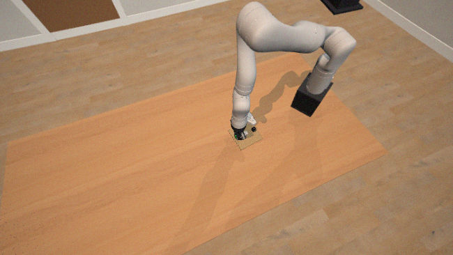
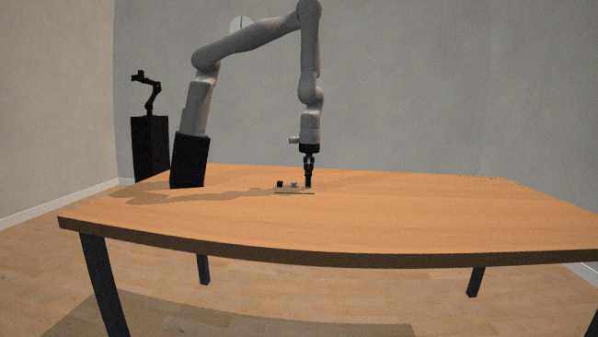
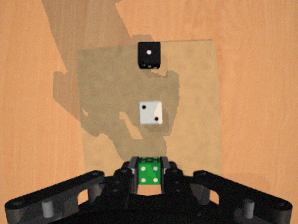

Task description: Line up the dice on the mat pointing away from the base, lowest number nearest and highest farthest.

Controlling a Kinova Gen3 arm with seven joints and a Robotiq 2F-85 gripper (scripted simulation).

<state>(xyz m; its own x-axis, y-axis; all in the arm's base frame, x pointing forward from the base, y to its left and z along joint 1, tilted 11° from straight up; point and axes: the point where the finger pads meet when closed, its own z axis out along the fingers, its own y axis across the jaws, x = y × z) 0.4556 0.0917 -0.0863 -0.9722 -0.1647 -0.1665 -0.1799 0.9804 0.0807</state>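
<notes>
Right now my hand is 1 cm above the green die. Round my hand: white die: 5 cm behind, 2 cm below, 1 cm to the right; black die: 10 cm behind, 2 cm to the right, 2 cm below; tan mat: 5 cm behind, 3 cm below, 1 cm to the right.
</notes>
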